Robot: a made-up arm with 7 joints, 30 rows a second.
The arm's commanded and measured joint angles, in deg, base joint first. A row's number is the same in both.
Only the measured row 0 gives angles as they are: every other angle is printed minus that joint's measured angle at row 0.
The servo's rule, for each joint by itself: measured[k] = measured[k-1] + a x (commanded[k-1-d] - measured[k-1]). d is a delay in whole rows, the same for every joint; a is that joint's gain. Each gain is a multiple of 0.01, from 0.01 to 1. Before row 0 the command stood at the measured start. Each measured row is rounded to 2 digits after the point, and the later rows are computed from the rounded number. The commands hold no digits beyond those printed.
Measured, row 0: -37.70 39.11 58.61 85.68 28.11 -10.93 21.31
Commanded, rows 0 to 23: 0.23 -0.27 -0.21 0.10 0.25 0.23 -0.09; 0.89 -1.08 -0.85 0.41 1.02 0.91 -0.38; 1.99 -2.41 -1.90 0.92 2.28 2.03 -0.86; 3.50 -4.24 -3.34 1.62 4.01 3.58 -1.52; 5.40 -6.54 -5.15 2.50 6.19 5.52 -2.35; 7.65 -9.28 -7.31 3.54 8.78 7.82 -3.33; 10.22 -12.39 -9.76 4.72 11.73 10.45 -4.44; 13.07 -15.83 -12.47 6.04 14.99 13.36 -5.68; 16.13 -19.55 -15.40 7.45 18.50 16.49 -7.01; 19.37 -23.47 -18.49 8.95 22.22 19.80 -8.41; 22.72 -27.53 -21.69 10.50 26.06 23.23 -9.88; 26.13 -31.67 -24.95 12.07 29.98 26.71 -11.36; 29.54 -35.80 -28.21 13.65 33.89 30.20 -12.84; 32.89 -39.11 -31.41 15.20 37.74 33.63 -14.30; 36.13 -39.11 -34.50 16.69 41.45 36.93 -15.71; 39.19 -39.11 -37.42 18.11 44.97 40.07 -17.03; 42.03 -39.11 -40.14 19.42 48.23 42.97 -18.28; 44.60 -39.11 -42.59 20.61 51.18 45.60 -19.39; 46.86 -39.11 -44.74 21.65 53.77 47.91 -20.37; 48.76 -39.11 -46.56 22.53 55.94 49.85 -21.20; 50.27 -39.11 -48.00 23.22 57.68 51.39 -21.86; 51.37 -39.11 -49.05 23.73 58.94 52.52 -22.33; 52.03 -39.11 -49.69 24.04 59.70 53.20 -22.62; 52.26 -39.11 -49.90 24.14 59.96 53.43 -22.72
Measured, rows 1 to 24: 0.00 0.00 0.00 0.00 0.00 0.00 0.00; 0.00 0.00 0.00 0.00 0.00 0.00 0.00; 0.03 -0.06 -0.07 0.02 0.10 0.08 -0.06; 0.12 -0.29 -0.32 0.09 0.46 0.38 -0.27; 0.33 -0.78 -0.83 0.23 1.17 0.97 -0.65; 0.68 -1.58 -1.63 0.47 2.28 1.91 -1.22; 1.20 -2.72 -2.76 0.82 3.80 3.21 -1.95; 1.91 -4.23 -4.22 1.28 5.74 4.87 -2.85; 2.82 -6.11 -5.99 1.86 8.08 6.88 -3.88; 3.95 -8.35 -8.06 2.57 10.77 9.21 -5.05; 5.29 -10.93 -10.41 3.40 13.78 11.83 -6.32; 6.84 -13.81 -13.00 4.34 17.07 14.70 -7.68; 8.59 -16.97 -15.78 5.39 20.58 17.77 -9.11; 10.52 -20.35 -18.71 6.53 24.25 20.99 -10.57; 12.61 -23.90 -21.75 7.74 28.01 24.31 -12.05; 14.84 -27.40 -24.84 9.01 31.80 27.67 -13.51; 17.18 -30.09 -27.93 10.32 35.56 31.00 -14.94; 19.60 -32.16 -30.97 11.64 39.23 34.27 -16.30; 22.07 -33.76 -33.90 12.96 42.74 37.40 -17.59; 24.55 -34.99 -36.68 14.26 46.03 40.35 -18.76; 27.00 -35.94 -39.26 15.52 49.05 43.07 -19.81; 29.39 -36.67 -41.60 16.71 51.74 45.51 -20.71; 31.69 -37.23 -43.65 17.82 54.06 47.63 -21.46; 33.85 -37.66 -45.38 18.82 55.96 49.39 -22.03
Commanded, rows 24 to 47: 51.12 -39.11 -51.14 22.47 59.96 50.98 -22.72; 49.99 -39.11 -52.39 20.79 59.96 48.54 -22.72; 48.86 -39.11 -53.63 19.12 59.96 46.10 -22.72; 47.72 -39.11 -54.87 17.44 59.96 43.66 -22.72; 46.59 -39.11 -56.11 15.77 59.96 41.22 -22.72; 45.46 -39.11 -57.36 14.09 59.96 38.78 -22.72; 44.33 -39.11 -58.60 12.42 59.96 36.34 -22.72; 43.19 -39.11 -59.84 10.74 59.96 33.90 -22.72; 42.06 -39.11 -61.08 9.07 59.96 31.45 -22.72; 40.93 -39.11 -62.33 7.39 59.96 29.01 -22.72; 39.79 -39.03 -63.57 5.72 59.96 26.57 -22.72; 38.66 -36.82 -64.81 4.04 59.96 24.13 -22.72; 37.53 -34.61 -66.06 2.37 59.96 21.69 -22.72; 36.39 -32.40 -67.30 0.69 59.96 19.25 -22.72; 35.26 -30.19 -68.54 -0.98 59.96 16.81 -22.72; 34.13 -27.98 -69.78 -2.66 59.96 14.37 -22.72; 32.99 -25.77 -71.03 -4.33 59.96 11.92 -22.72; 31.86 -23.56 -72.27 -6.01 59.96 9.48 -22.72; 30.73 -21.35 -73.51 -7.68 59.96 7.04 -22.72; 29.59 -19.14 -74.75 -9.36 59.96 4.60 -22.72; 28.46 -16.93 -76.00 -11.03 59.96 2.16 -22.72; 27.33 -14.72 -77.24 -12.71 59.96 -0.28 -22.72; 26.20 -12.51 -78.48 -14.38 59.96 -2.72 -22.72; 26.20 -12.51 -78.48 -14.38 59.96 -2.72 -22.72
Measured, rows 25 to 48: 35.85 -37.99 -46.76 19.71 57.42 50.76 -22.41; 37.66 -38.25 -47.76 20.46 58.41 51.72 -22.61; 39.14 -38.45 -48.84 20.80 59.01 51.45 -22.68; 40.33 -38.60 -49.98 20.80 59.38 50.40 -22.71; 41.27 -38.72 -51.15 20.51 59.61 48.85 -22.72; 41.98 -38.81 -52.34 19.99 59.75 46.98 -22.72; 42.49 -38.88 -53.55 19.27 59.83 44.91 -22.72; 42.82 -38.93 -54.77 18.39 59.88 42.70 -22.72; 42.99 -38.97 -56.00 17.38 59.91 40.41 -22.72; 43.01 -39.00 -57.23 16.25 59.93 38.07 -22.72; 42.91 -39.03 -58.46 15.03 59.94 35.69 -22.72; 42.69 -39.05 -59.70 13.73 59.95 33.29 -22.72; 42.37 -39.05 -60.94 12.37 59.95 30.87 -22.72; 41.96 -38.54 -62.18 10.95 59.95 28.44 -22.72; 41.47 -37.64 -63.42 9.49 59.95 26.01 -22.72; 40.91 -36.43 -64.66 7.99 59.95 23.58 -22.72; 40.29 -34.99 -65.90 6.47 59.95 21.14 -22.72; 39.61 -33.38 -67.14 4.92 59.95 18.70 -22.72; 38.88 -31.63 -68.38 3.35 59.95 16.26 -22.72; 38.11 -29.77 -69.62 1.76 59.95 13.82 -22.72; 37.30 -27.83 -70.86 0.16 59.95 11.38 -22.72; 36.45 -25.83 -72.10 -1.46 59.95 8.94 -22.72; 35.57 -23.78 -73.35 -3.09 59.95 6.50 -22.72; 34.66 -21.70 -74.59 -4.73 59.95 4.06 -22.72
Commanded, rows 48 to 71: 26.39 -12.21 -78.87 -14.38 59.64 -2.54 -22.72; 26.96 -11.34 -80.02 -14.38 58.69 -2.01 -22.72; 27.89 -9.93 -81.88 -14.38 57.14 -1.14 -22.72; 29.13 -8.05 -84.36 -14.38 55.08 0.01 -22.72; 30.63 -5.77 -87.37 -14.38 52.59 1.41 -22.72; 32.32 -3.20 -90.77 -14.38 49.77 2.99 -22.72; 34.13 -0.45 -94.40 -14.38 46.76 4.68 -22.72; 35.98 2.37 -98.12 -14.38 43.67 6.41 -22.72; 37.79 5.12 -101.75 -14.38 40.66 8.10 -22.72; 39.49 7.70 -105.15 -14.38 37.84 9.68 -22.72; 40.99 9.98 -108.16 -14.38 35.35 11.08 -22.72; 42.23 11.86 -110.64 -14.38 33.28 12.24 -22.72; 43.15 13.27 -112.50 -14.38 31.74 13.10 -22.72; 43.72 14.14 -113.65 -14.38 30.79 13.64 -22.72; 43.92 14.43 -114.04 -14.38 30.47 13.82 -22.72; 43.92 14.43 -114.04 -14.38 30.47 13.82 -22.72; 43.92 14.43 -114.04 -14.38 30.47 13.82 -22.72; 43.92 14.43 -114.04 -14.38 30.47 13.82 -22.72; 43.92 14.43 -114.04 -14.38 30.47 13.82 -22.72; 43.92 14.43 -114.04 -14.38 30.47 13.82 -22.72; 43.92 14.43 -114.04 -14.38 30.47 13.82 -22.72; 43.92 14.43 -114.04 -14.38 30.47 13.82 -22.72; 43.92 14.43 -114.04 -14.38 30.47 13.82 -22.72; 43.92 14.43 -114.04 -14.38 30.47 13.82 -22.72
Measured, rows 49 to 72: 33.73 -19.59 -75.83 -6.37 59.95 1.62 -22.72; 32.90 -17.96 -76.68 -7.73 59.95 0.06 -22.72; 32.18 -16.64 -77.38 -8.86 59.83 -0.88 -22.72; 31.61 -15.42 -78.22 -9.80 59.39 -1.29 -22.72; 31.20 -14.16 -79.39 -10.58 58.51 -1.24 -22.72; 30.97 -12.75 -80.98 -11.23 57.17 -0.79 -22.72; 30.93 -11.14 -83.02 -11.77 55.38 0.00 -22.72; 31.08 -9.31 -85.50 -12.21 53.19 1.08 -22.72; 31.42 -7.27 -88.35 -12.58 50.68 2.38 -22.72; 31.92 -5.05 -91.48 -12.89 47.95 3.83 -22.72; 32.57 -2.71 -94.77 -13.14 45.11 5.37 -22.72; 33.33 -0.32 -98.09 -13.35 42.27 6.92 -22.72; 34.17 2.05 -101.31 -13.53 39.57 8.42 -22.72; 35.06 4.31 -104.30 -13.67 37.12 9.80 -22.72; 35.95 6.37 -106.92 -13.79 35.02 10.99 -22.72; 36.80 8.16 -109.07 -13.89 33.37 11.94 -22.72; 37.58 9.60 -110.66 -13.97 32.24 12.62 -22.72; 38.28 10.71 -111.74 -14.04 31.55 13.05 -22.72; 38.90 11.57 -112.48 -14.10 31.13 13.33 -22.72; 39.45 12.23 -112.98 -14.15 30.87 13.51 -22.72; 39.94 12.74 -113.32 -14.19 30.71 13.62 -22.72; 40.38 13.13 -113.55 -14.22 30.62 13.69 -22.72; 40.77 13.43 -113.71 -14.25 30.56 13.74 -22.72; 41.12 13.66 -113.82 -14.27 30.52 13.77 -22.72
